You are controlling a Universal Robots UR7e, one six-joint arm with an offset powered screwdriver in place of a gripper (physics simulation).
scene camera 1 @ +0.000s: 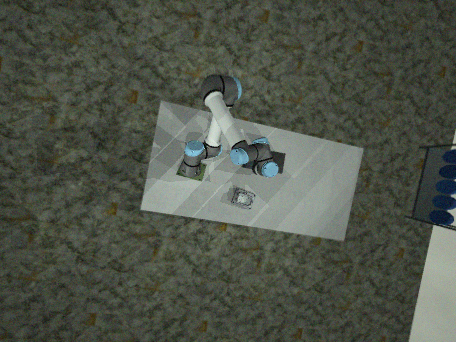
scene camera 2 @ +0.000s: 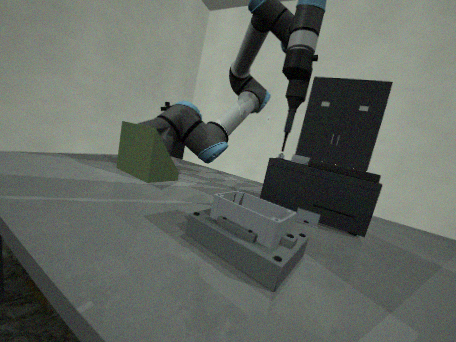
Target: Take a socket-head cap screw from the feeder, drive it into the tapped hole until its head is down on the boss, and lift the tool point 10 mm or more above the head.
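Observation:
My screwdriver (scene camera 2: pixel 283 149) points down, its thin bit over the left end of the feeder's top in scene camera 2. In scene camera 1 the tool is hidden under the wrist. A small pale screw-like thing (scene camera 2: pixel 281 155) is at the bit's tip; whether it is held on the bit is too small to tell. The dark feeder (scene camera 2: pixel 320 192) (scene camera 1: pixel 281 161) stands behind the housing in scene camera 2. The light grey open housing (scene camera 2: pixel 265 220) (scene camera 1: pixel 243 198) sits on a grey fixture block (scene camera 2: pixel 235 250), apart from the tool. The tapped hole cannot be made out for certain.
A green wedge-shaped block (scene camera 2: pixel 142 152) stands by the arm's base on the grey table (scene camera 2: pixel 150 280) (scene camera 1: pixel 320 200). A small light plate (scene camera 2: pixel 308 217) is at the feeder's front foot. A dark cabinet (scene camera 2: pixel 345 125) is behind the feeder. A rack with blue round items (scene camera 1: pixel 445 187) is off the table.

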